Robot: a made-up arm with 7 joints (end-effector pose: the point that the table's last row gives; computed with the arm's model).
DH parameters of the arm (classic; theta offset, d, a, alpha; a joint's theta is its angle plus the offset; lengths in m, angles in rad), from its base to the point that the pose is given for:
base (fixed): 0.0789 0 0.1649 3.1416
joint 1: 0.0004 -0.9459 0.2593 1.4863
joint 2: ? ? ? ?
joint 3: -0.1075 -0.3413 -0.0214 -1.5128
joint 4: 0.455 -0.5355 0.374 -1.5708
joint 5: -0.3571 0.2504 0 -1.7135
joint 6: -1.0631 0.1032 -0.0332 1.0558
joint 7: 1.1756 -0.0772 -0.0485 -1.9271
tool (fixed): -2.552 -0.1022 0 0
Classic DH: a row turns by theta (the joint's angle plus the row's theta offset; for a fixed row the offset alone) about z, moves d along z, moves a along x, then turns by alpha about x.
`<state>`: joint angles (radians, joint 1 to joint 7).
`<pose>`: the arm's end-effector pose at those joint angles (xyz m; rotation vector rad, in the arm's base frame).
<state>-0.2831 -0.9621 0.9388 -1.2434 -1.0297 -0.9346 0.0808</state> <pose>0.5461 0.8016 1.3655 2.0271 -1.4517 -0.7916</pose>
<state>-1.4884 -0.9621 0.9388 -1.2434 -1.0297 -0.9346 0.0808</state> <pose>-0.4357 0.6513 1.3655 2.3502 -0.0442 -0.2387</pose>
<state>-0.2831 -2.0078 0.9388 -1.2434 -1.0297 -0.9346 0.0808</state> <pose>-0.0119 0.5989 1.4573 -2.4583 1.4480 -0.0337</pose>
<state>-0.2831 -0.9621 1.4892 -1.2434 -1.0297 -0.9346 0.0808</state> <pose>0.4060 1.1503 1.2475 1.7733 -1.4642 -0.1735</pose>
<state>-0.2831 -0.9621 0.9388 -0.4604 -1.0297 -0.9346 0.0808</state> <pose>0.8899 0.8613 1.2408 1.1304 -1.8188 -1.0744</pose>
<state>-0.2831 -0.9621 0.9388 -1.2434 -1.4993 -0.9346 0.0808</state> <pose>0.5358 0.8096 1.3618 1.9742 -1.8051 -0.2645</pose>
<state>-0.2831 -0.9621 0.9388 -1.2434 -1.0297 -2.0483 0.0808</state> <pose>0.5420 0.7565 1.3669 -1.5845 1.6976 1.4412</pose>
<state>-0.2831 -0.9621 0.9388 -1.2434 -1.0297 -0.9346 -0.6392</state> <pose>0.5302 0.7504 1.3122 1.3657 -1.6474 -1.4699</pose>
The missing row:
joint 2: -0.4476 0.6098 -0.2003 1.5546
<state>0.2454 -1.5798 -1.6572 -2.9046 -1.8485 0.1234 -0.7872</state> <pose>0.8492 0.7427 0.1781 -0.3748 0.5221 1.1227</pose>
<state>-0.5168 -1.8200 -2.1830 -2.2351 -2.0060 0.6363 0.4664</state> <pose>0.2819 1.0120 0.3503 -1.9444 0.5063 1.1473</pose>
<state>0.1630 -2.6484 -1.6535 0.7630 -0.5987 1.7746 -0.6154</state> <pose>1.2061 0.8390 1.6547 1.5963 1.0367 1.2274</pose>
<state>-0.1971 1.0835 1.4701 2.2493 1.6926 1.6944 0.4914</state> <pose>0.4332 0.1298 0.4956 0.1937 -0.5173 -0.6474</pose>
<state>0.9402 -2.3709 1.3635 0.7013 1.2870 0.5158 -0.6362</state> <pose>0.6776 0.0543 1.7433 -1.7814 1.3490 0.7297</pose>
